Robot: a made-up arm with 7 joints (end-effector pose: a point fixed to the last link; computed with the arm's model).
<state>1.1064 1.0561 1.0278 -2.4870 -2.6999 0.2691 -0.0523</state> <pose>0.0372 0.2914 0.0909 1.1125 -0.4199 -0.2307</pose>
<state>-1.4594 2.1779 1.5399 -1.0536 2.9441 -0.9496 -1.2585</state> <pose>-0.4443 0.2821 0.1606 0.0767 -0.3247 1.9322</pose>
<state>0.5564 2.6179 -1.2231 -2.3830 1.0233 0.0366 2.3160</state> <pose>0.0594 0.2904 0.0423 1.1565 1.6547 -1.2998</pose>
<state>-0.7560 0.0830 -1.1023 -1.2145 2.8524 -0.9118 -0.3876</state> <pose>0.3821 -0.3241 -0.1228 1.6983 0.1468 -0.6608</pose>
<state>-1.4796 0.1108 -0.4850 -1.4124 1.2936 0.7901 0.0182</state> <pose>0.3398 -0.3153 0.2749 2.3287 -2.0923 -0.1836</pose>
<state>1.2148 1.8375 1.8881 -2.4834 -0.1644 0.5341 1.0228</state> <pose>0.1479 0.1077 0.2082 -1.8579 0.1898 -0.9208</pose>
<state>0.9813 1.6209 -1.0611 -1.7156 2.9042 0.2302 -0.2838</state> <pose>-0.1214 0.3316 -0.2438 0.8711 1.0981 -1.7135</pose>
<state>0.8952 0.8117 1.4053 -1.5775 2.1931 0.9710 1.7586</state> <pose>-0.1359 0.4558 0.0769 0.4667 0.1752 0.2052</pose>
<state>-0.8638 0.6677 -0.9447 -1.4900 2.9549 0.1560 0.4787</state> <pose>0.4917 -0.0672 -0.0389 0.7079 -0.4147 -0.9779</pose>
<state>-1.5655 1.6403 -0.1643 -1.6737 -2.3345 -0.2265 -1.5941</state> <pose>0.0202 0.1855 0.5025 2.0770 -1.0333 1.1728</pose>
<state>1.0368 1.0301 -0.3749 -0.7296 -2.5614 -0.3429 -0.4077</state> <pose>-0.2287 0.4709 -0.2531 0.7613 2.3393 0.0673</pose>
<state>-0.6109 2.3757 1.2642 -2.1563 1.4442 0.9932 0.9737</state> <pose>-0.1522 -0.0882 0.3500 -2.4486 0.5245 -0.9091</pose>
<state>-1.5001 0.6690 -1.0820 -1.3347 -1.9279 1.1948 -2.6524</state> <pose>0.5133 -0.1542 0.1873 1.5167 -1.5603 1.2744</pose>
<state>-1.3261 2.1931 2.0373 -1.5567 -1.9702 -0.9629 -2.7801</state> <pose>-0.3969 0.3008 0.0034 -1.0444 0.4876 -2.8904</pose>
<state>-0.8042 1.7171 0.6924 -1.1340 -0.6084 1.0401 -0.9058</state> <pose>0.1238 0.3927 0.4412 -0.9237 -1.8499 0.8724</pose>
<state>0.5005 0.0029 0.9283 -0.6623 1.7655 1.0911 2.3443</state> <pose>-0.1915 0.1928 -0.5057 -1.6272 0.5733 0.5905</pose>
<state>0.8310 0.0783 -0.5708 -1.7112 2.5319 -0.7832 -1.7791</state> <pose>0.0576 -0.0740 -0.3737 2.0374 0.7365 -1.4592</pose>
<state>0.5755 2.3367 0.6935 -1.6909 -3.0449 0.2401 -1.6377</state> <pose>0.3495 0.0738 0.2899 -2.3642 0.7860 0.0485</pose>
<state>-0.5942 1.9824 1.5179 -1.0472 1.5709 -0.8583 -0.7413</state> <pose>-0.1400 0.2647 0.4829 0.4201 1.1172 2.7526</pose>
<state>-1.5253 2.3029 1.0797 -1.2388 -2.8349 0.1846 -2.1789</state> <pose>-0.4442 0.1969 0.2347 -0.5110 -0.1086 -2.7282</pose>
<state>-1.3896 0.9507 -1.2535 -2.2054 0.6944 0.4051 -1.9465</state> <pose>0.3248 -0.1073 0.0515 -0.0001 0.4423 -1.1922</pose>
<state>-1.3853 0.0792 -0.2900 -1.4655 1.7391 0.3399 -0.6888</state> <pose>0.3556 -0.2447 0.2629 2.0116 -1.8373 0.7524</pose>
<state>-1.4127 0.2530 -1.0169 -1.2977 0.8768 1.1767 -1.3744</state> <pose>0.3787 -0.3587 0.0842 -0.6741 1.0285 -0.0950</pose>
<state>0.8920 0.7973 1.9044 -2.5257 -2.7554 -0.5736 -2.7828</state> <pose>-0.1318 0.1206 0.1585 -1.8026 -1.0614 -0.5553</pose>
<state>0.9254 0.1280 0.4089 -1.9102 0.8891 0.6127 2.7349</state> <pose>-0.0864 0.1868 -0.3303 -0.2960 0.8980 0.4090</pose>
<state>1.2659 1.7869 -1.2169 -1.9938 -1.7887 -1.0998 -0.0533</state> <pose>-0.2232 0.3375 -0.1761 0.4041 -2.7886 0.3366</pose>
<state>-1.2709 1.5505 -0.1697 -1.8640 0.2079 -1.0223 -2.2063</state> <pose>0.2980 0.1555 0.4352 0.9121 -1.4846 -1.4219</pose>
